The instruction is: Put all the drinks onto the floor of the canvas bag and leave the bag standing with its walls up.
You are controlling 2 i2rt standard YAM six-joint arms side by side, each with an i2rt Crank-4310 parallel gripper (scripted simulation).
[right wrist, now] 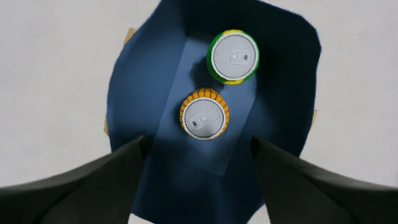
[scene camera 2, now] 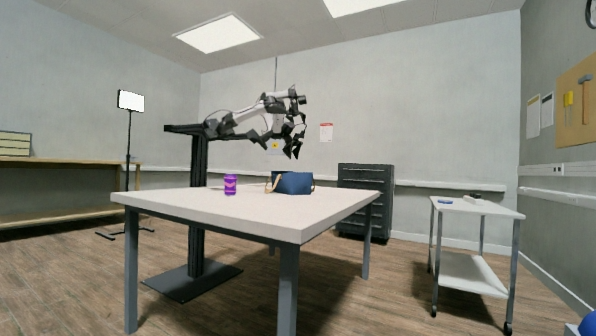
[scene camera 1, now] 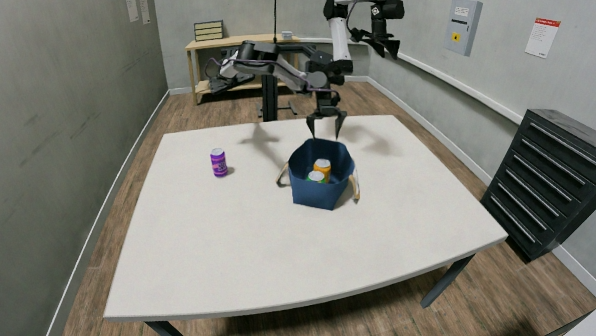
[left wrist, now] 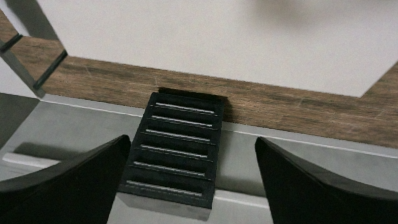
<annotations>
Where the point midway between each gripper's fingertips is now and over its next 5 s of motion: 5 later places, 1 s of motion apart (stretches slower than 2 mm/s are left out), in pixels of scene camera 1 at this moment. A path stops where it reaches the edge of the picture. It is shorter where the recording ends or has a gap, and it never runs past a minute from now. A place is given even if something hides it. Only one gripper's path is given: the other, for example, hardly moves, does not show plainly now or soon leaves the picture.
My left gripper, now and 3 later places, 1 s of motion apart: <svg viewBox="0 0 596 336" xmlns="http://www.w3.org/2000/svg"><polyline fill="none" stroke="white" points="389,59 401,87 390,140 391,146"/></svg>
</annotations>
